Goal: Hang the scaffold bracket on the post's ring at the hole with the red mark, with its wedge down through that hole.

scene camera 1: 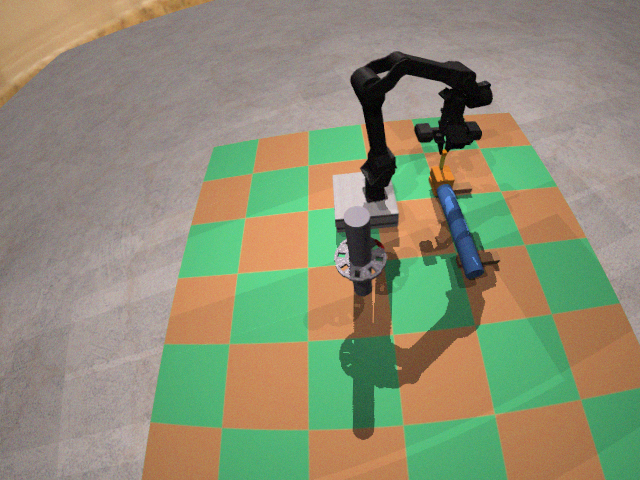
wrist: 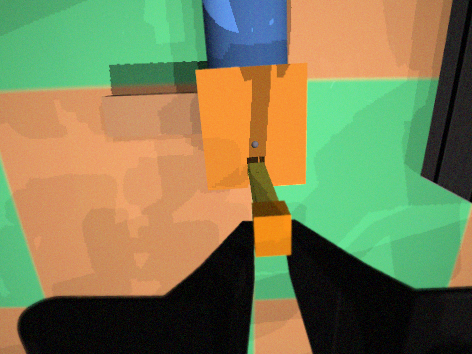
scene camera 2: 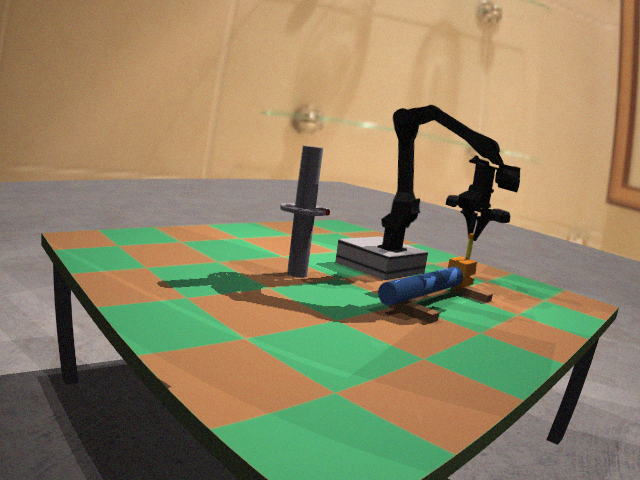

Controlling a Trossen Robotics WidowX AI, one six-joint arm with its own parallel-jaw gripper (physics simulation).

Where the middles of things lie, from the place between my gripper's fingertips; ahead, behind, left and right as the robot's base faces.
Labels:
Now: hand 18 cm short of the scaffold bracket (scene camera 2: 459, 271), 3 cm to the left of it and 5 cm above it. Round my hand: yellow wedge (wrist: 271, 218) (1 cm ahead, 3 cm below); grey post (scene camera 2: 311, 159) (29 cm ahead, 34 cm to the right, 2 cm above).

